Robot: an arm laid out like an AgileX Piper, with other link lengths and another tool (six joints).
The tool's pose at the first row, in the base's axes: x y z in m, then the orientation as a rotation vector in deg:
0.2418 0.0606 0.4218 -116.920 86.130 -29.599
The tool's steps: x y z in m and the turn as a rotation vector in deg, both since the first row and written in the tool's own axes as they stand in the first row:
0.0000 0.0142 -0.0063 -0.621 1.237 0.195
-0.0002 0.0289 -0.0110 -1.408 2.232 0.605
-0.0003 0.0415 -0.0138 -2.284 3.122 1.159
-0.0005 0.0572 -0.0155 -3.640 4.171 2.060
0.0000 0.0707 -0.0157 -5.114 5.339 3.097
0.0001 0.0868 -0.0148 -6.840 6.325 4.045
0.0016 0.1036 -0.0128 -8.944 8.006 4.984
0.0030 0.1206 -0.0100 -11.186 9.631 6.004
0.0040 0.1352 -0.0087 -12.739 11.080 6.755
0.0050 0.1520 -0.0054 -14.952 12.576 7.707
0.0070 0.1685 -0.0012 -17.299 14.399 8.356
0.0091 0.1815 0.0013 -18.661 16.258 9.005
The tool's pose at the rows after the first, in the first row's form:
0.2275 0.0561 0.4177 -117.260 87.376 -30.473
0.2137 0.0521 0.4121 -117.527 88.780 -30.890
0.2026 0.0488 0.4064 -117.725 90.313 -31.075
0.1899 0.0451 0.3978 -117.968 92.544 -30.974
0.1799 0.0415 0.3894 -118.154 95.050 -30.862
0.1685 0.0380 0.3786 -118.580 97.517 -30.400
0.1577 0.0332 0.3664 -119.254 100.623 -30.450
0.1471 0.0286 0.3535 -119.909 103.875 -30.289
0.1374 0.0246 0.3433 -120.279 106.382 -30.517
0.1272 0.0205 0.3301 -120.897 109.514 -30.227
0.1180 0.0157 0.3164 -121.852 112.665 -30.334
0.1105 0.0113 0.3062 -122.050 115.268 -31.208

